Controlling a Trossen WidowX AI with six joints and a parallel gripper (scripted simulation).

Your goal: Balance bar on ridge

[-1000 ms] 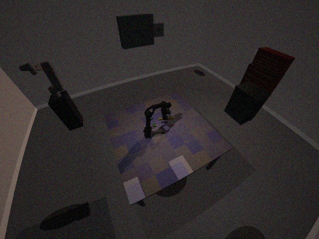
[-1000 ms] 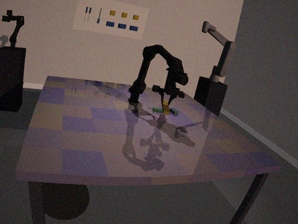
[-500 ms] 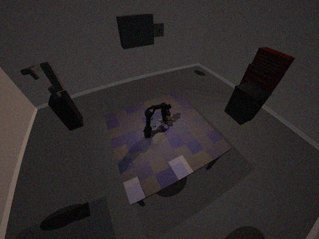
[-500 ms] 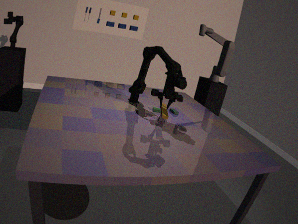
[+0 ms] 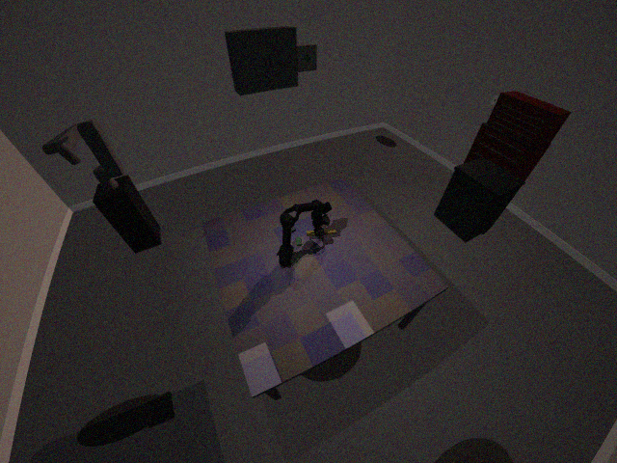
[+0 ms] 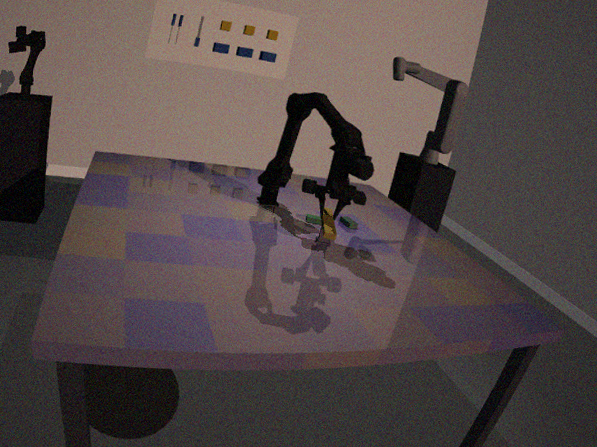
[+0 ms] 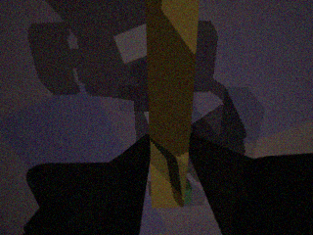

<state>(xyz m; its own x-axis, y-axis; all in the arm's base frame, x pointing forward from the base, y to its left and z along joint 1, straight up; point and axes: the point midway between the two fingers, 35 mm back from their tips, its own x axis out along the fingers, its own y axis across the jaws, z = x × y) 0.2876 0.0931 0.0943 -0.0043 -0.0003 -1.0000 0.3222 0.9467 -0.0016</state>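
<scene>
My gripper tip is 30 mm short of the bar and 10 mm to the left of it.
</scene>
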